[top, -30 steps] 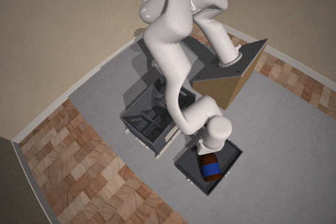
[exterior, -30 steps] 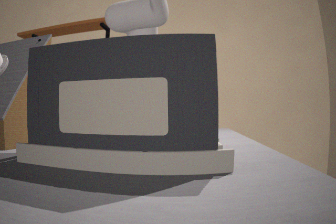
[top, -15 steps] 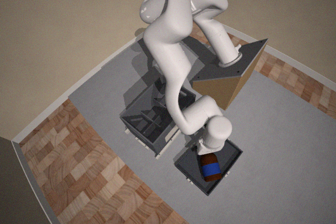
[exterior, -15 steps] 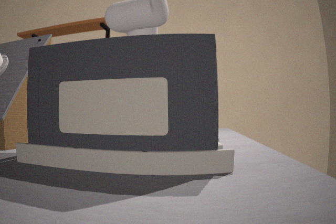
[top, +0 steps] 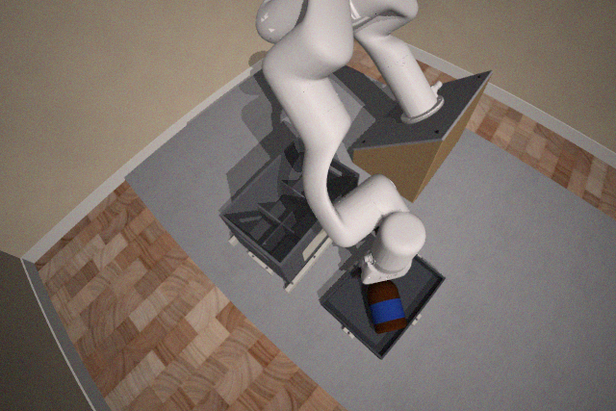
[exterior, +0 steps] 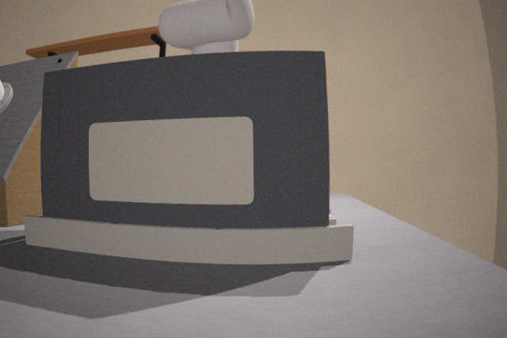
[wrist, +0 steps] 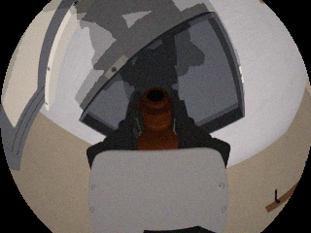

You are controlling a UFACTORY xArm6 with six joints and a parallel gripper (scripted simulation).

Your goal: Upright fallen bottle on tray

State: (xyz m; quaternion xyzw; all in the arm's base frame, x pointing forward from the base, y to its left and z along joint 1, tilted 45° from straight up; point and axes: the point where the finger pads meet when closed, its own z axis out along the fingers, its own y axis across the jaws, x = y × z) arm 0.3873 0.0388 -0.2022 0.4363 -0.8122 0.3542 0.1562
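Now: the dark tray 40 mm to the left of my hand, 30 mm below it and 10 mm ahead of it. From my hand the other things lie so: dark crate (250 mm to the right, 40 mm above, 30 mm ahead); bottle (40 mm to the left, 30 mm ahead).
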